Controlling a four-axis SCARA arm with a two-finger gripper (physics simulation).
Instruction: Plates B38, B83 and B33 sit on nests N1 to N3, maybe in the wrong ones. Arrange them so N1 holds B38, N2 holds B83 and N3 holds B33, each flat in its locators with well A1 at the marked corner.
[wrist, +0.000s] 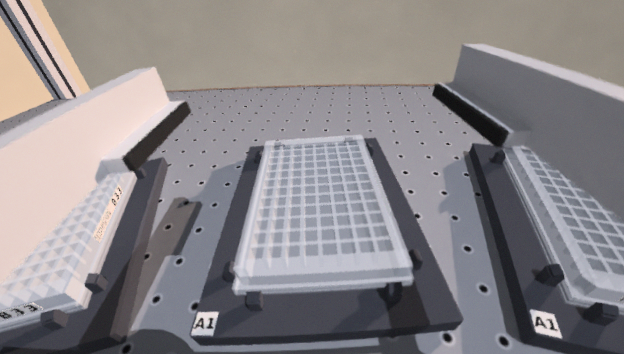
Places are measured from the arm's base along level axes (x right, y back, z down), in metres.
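Where they show: gripper, fingertip midpoint: (309, 77).
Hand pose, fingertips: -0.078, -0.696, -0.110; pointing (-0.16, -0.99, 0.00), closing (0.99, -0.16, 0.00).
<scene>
Each offset is from my fingertips to the top centre of the thing, as dx, dy, dz. "spot": to the spot under its first point. Level surfaces: height alone.
A clear plate {-0.003, -0.016, +0.071} (325, 200) lies on the middle dark nest {-0.003, -0.015, +0.075} (320, 315), between its locator posts, and looks flat. The nest's A1 mark is at its near left corner; no code is readable on this plate. A plate labelled B33 {-0.176, +0.035, +0.071} (75, 250) lies on the left nest {-0.176, +0.035, +0.075} (142, 225), partly hidden by the left finger. A third plate {+0.173, -0.009, +0.071} (565, 220) lies on the right nest {+0.173, -0.009, +0.075} (505, 220), partly hidden by the right finger, its code unreadable; this nest's A1 mark is also near left. My gripper (309, 77) is open and empty above the middle plate, one finger to each side. Nest numbers do not show.
The nests stand on a grey perforated table {dz +0.097} (325, 112), with gaps between them. A flat dark strip {spot: -0.104, +0.007, +0.097} (175, 225) lies between the left and middle nests. A pale panel with a metal rail (42, 50) stands at the far left. The table's far edge shows behind the nests.
</scene>
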